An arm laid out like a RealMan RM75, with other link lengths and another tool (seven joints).
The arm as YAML. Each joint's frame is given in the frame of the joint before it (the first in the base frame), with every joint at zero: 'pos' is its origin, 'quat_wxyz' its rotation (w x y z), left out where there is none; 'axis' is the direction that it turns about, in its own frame. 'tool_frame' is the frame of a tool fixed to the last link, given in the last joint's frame.
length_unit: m
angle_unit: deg
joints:
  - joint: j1
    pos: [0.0, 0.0, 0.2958]
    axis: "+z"
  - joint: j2
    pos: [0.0, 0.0, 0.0]
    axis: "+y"
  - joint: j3
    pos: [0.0, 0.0, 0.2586]
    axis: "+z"
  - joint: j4
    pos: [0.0, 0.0, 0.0]
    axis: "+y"
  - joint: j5
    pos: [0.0, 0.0, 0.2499]
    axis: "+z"
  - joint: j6
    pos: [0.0, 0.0, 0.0]
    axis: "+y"
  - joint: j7
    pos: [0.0, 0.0, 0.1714]
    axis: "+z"
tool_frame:
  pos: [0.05, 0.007, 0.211]
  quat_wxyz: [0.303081, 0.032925, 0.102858, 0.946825]
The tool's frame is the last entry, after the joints.
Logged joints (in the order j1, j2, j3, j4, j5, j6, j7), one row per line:
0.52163, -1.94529, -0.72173, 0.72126, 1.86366, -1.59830, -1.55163
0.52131, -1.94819, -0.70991, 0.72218, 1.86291, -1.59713, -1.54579
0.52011, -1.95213, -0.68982, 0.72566, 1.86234, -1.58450, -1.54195
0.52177, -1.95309, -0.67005, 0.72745, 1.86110, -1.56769, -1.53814
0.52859, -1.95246, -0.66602, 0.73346, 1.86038, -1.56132, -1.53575
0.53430, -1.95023, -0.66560, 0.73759, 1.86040, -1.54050, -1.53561
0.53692, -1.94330, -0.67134, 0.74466, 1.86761, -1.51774, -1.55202
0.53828, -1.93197, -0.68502, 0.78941, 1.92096, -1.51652, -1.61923
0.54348, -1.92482, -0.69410, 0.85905, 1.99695, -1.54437, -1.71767
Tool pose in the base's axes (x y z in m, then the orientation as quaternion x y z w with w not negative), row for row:
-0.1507, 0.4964, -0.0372, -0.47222, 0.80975, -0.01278, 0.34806
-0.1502, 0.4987, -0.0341, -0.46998, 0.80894, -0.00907, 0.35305
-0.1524, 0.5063, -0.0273, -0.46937, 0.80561, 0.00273, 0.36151
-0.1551, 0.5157, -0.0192, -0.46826, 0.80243, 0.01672, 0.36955
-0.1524, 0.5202, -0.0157, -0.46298, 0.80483, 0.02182, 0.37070
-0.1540, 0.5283, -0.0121, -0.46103, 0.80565, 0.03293, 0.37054
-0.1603, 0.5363, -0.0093, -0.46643, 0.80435, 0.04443, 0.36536
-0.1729, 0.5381, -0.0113, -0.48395, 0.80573, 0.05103, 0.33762
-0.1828, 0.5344, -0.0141, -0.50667, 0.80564, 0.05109, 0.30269
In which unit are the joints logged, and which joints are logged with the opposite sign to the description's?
The joints are logged in radians. Opposite sign: j1, j3, j6.
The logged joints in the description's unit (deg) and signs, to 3 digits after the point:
-29.887, -111.457, 41.352, 41.325, 106.780, 91.576, -88.902
-29.869, -111.623, 40.675, 41.378, 106.737, 91.509, -88.567
-29.800, -111.849, 39.524, 41.577, 106.704, 90.785, -88.347
-29.895, -111.904, 38.391, 41.680, 106.633, 89.822, -88.129
-30.286, -111.868, 38.160, 42.024, 106.592, 89.457, -87.992
-30.613, -111.740, 38.136, 42.261, 106.593, 88.264, -87.984
-30.763, -111.343, 38.465, 42.666, 107.006, 86.960, -88.924
-30.841, -110.694, 39.249, 45.230, 110.063, 86.890, -92.775
-31.139, -110.284, 39.769, 49.220, 114.417, 88.486, -98.415

